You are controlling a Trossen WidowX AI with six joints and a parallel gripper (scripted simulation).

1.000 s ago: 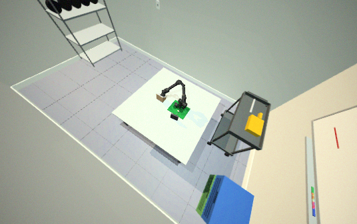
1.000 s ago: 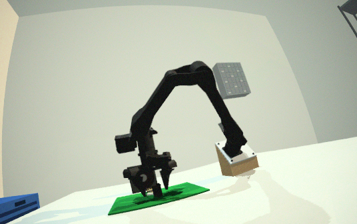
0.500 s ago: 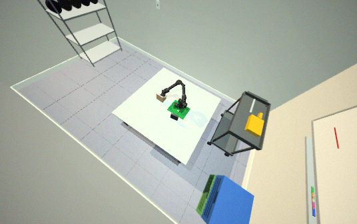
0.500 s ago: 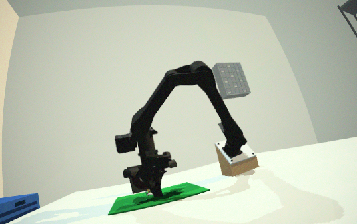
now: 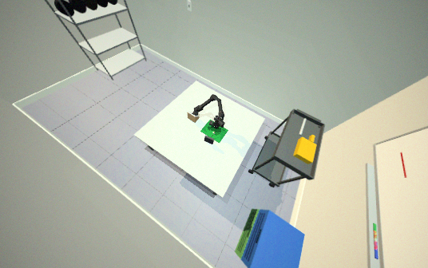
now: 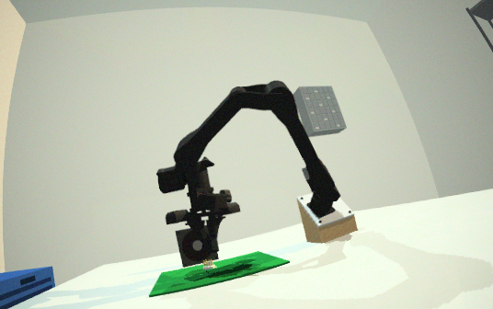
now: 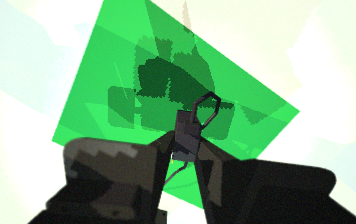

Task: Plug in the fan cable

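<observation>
Right now the four-pin fan header is 1 cm ahead of my gripper tip, 5 cm to the right of it and 7 cm below it. Also, from my gripper tip: black square fan: 1 cm ahead, 20 cm to the right, 1 cm below; green board: 2 cm to the right, 8 cm below; dark fan plug: 1 cm to the left, 1 cm above.
</observation>
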